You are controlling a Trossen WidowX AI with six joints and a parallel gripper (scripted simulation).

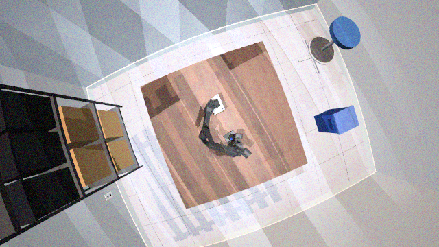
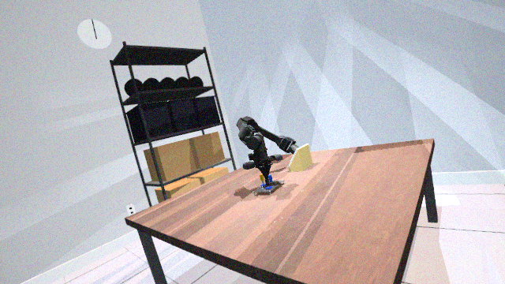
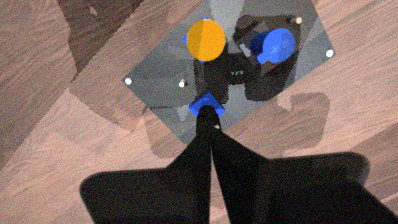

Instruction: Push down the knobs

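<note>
Right now the blue potentiometer is 20 mm below my gripper tip. Also, from my gripper tip: blue knob: 60 mm behind, 30 mm to the right, 20 mm below.
</note>
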